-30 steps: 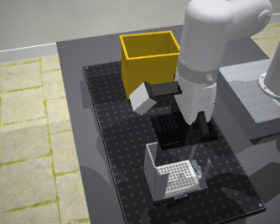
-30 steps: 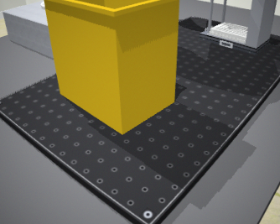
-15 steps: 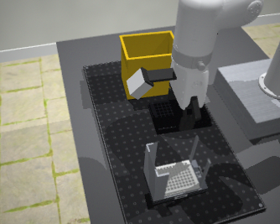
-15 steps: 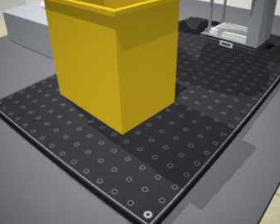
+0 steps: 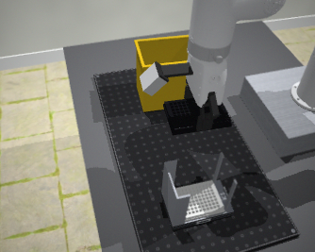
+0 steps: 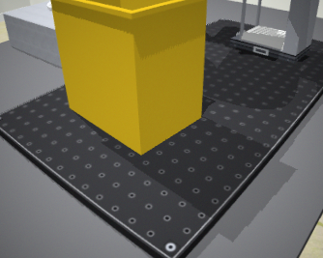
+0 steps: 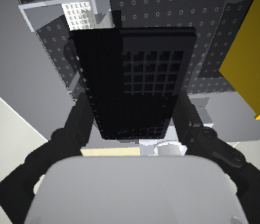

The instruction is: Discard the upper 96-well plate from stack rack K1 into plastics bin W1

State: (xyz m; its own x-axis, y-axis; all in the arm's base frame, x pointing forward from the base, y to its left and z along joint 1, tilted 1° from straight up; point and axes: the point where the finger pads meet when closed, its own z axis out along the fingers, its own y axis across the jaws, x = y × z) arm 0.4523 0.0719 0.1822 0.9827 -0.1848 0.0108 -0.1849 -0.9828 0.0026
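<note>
Right now the yellow plastics bin W1 is 80 mm behind my hand, 300 mm to the right of it and 160 mm below it. From my hand the other things lie so: tall grey rack wall 90 mm ahead, 70 mm to the left, 170 mm below; white 96-well plate 20 mm ahead, 80 mm to the left, 230 mm below; black 96-well plate 10 mm below.
</note>
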